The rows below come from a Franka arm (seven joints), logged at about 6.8 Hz.
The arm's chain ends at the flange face. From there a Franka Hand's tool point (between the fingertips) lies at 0.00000 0.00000 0.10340 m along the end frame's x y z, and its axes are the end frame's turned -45 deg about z.
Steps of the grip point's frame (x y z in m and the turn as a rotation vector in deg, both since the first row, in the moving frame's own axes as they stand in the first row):
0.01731 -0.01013 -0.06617 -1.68 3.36 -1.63
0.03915 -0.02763 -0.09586 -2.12 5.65 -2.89
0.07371 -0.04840 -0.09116 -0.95 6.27 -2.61
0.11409 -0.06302 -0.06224 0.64 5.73 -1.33
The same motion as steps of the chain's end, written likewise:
-0.00132 -0.01717 -0.06595 1.19 3.56 -1.63
-0.00163 -0.04248 -0.09529 2.50 5.49 -2.89
0.00886 -0.07936 -0.09053 3.76 5.11 -2.61
0.02972 -0.11705 -0.06172 4.50 3.60 -1.33

